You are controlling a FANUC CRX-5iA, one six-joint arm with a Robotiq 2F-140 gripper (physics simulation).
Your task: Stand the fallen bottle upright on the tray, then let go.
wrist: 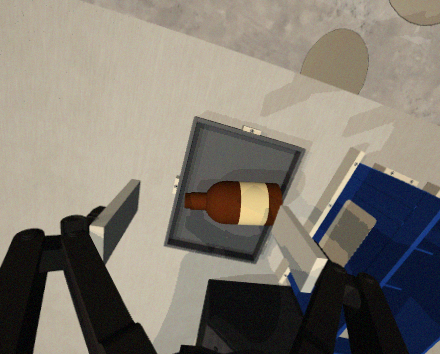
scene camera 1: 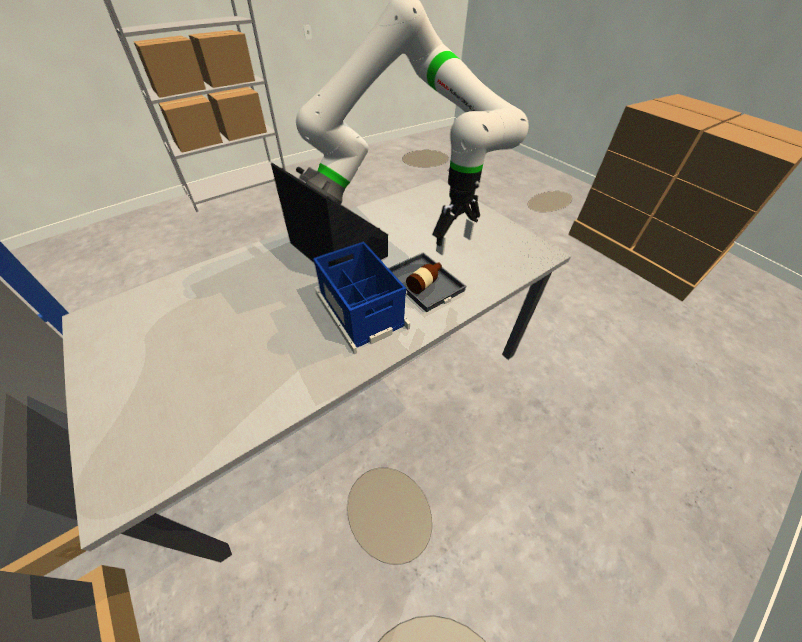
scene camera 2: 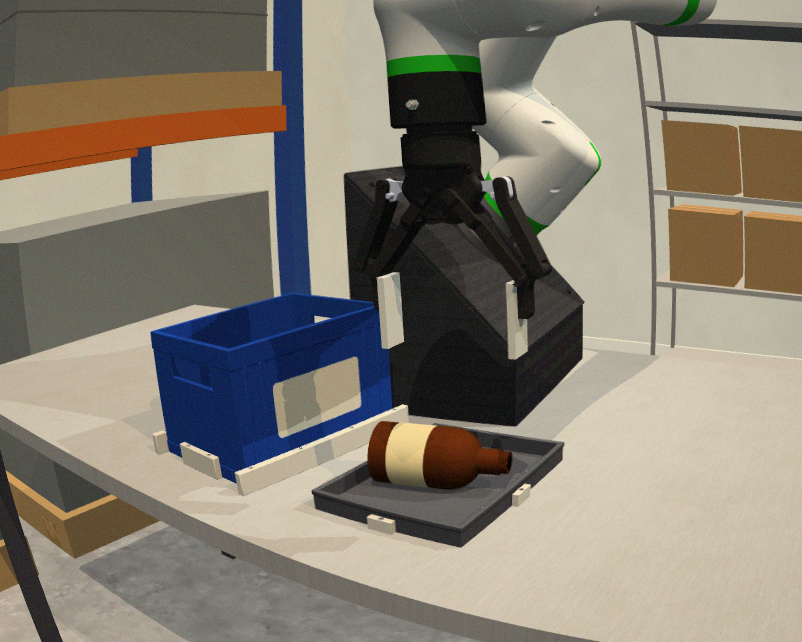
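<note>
A brown bottle with a cream label lies on its side in the dark grey tray. Its base is at the tray side nearest the crate, and its neck points away from the crate. In the wrist view the base end overlaps the tray's rim. My gripper is open and empty, pointing down. It hangs above the table on the side of the tray towards the pedestal, clear of the bottle.
A blue divided crate stands beside the tray, between pale guide strips. The black sloped pedestal stands behind the tray. Small pale blocks sit against the tray's outer sides.
</note>
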